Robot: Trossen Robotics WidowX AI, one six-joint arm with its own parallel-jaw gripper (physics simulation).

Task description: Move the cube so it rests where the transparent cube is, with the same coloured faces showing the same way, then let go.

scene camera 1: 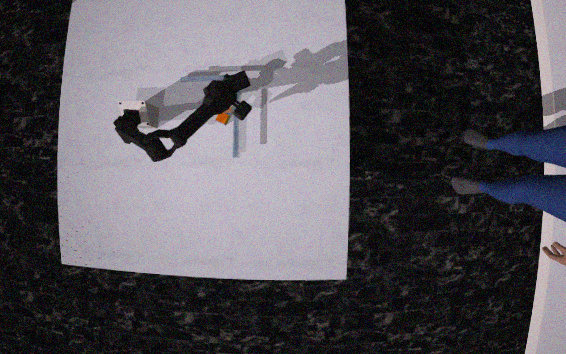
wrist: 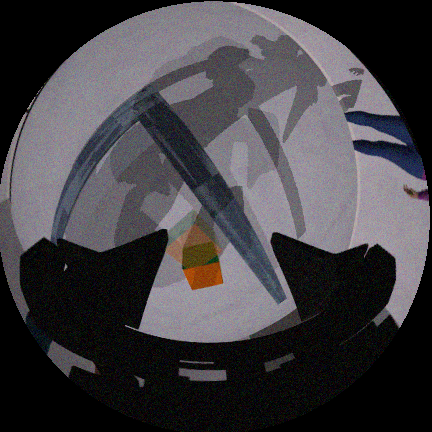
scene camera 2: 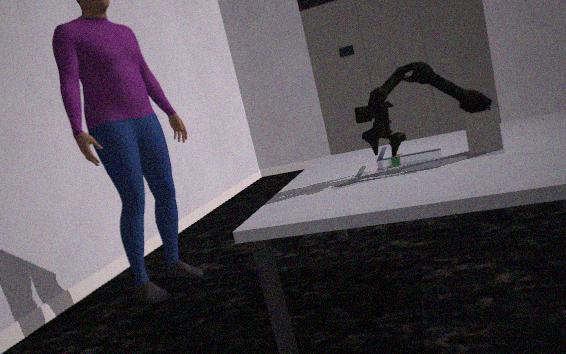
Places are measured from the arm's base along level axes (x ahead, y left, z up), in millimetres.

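Where they show: gripper, fingertip midpoint: (scene camera 1: 233,106) (wrist: 221,236) (scene camera 2: 385,156); arm's base at its link origin: (scene camera 1: 132,116) (scene camera 2: 484,122).
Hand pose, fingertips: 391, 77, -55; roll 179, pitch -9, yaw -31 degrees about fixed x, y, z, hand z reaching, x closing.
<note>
Each offset is from my fingertips to the top centre of the thing, as dx, dy, dz. Level surfaces: height alone.
The cube {-41, -44, -11} (scene camera 1: 222,118) (scene camera 2: 396,161) (wrist: 203,276) sits on the table, with orange on top and a green side towards scene camera 2. The transparent cube {-30, -6, -11} (wrist: 192,236), pale orange with a pale green edge, shows turned relative to the solid cube and partly overlaps it in the wrist view. My gripper (scene camera 2: 385,154) (wrist: 221,236) is open, pointing down with its fingertips low over the table. The cube shows between the fingers in the wrist view, nearer the left finger, and nothing is gripped. In scene camera 1 the arm hides part of the cube area.
A blue-grey bar (scene camera 1: 235,140) (wrist: 245,250) lies beside the cube, crossing the wrist view towards the right finger. A second bar (scene camera 1: 197,78) (scene camera 2: 425,152) (wrist: 75,177) meets it near a corner. Arm shadows cross the table {dz -51} (scene camera 1: 200,215) (scene camera 2: 425,190). A person (scene camera 2: 117,75) stands beyond the table.
</note>
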